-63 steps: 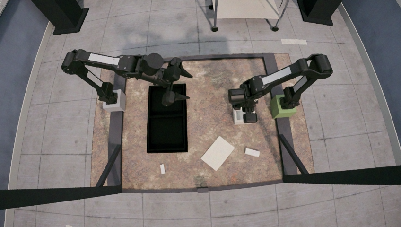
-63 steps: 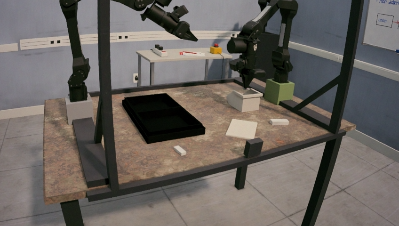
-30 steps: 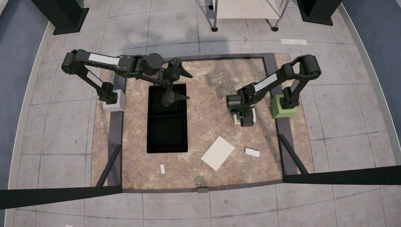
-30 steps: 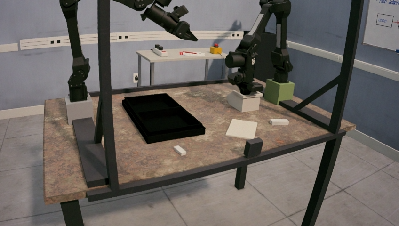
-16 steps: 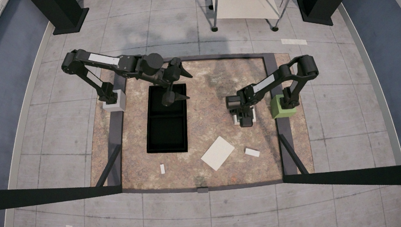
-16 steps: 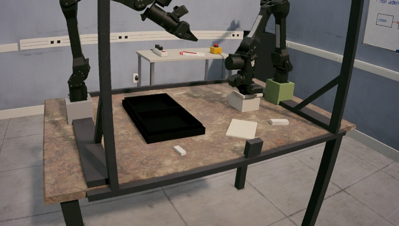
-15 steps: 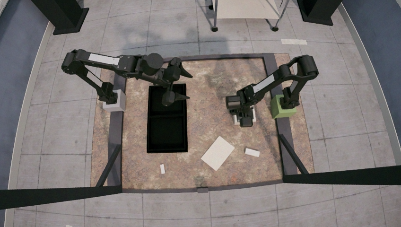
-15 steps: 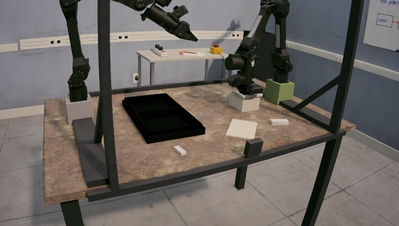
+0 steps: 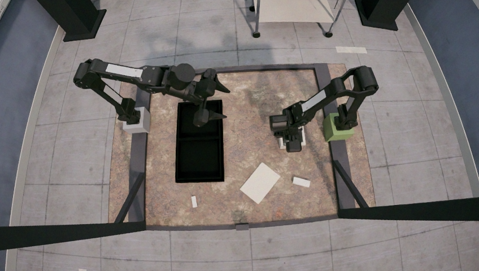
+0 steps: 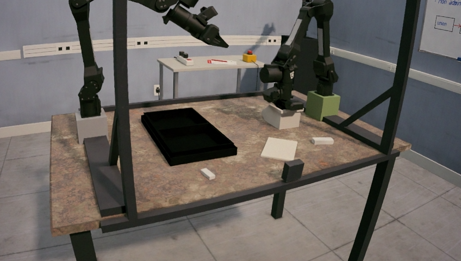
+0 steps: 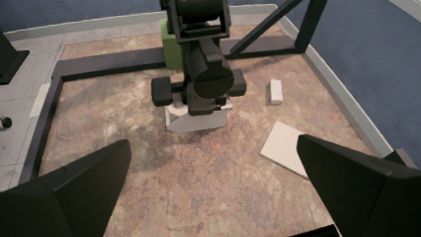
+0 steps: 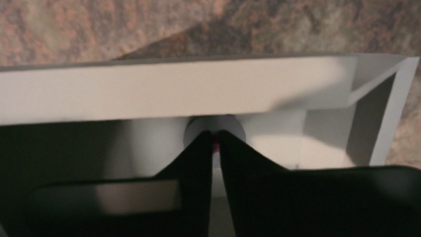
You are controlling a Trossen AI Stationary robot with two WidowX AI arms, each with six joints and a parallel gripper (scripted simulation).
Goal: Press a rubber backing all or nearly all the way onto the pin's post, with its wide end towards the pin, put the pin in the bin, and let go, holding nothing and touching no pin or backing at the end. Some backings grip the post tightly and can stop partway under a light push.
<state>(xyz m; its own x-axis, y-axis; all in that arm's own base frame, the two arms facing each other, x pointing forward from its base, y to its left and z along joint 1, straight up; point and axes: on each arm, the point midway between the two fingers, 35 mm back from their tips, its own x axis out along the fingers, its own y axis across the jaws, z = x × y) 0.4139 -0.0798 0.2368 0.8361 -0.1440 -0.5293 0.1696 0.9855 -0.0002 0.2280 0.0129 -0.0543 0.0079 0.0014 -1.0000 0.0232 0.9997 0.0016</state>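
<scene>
My right gripper is now 1 cm short of the white bin and 1 cm above it. From my right hand the other things lie so: flat white card (21 cm behind, 12 cm to the left, 4 cm below); then pin (3 cm below); then pink rubber backing (3 cm below).
</scene>
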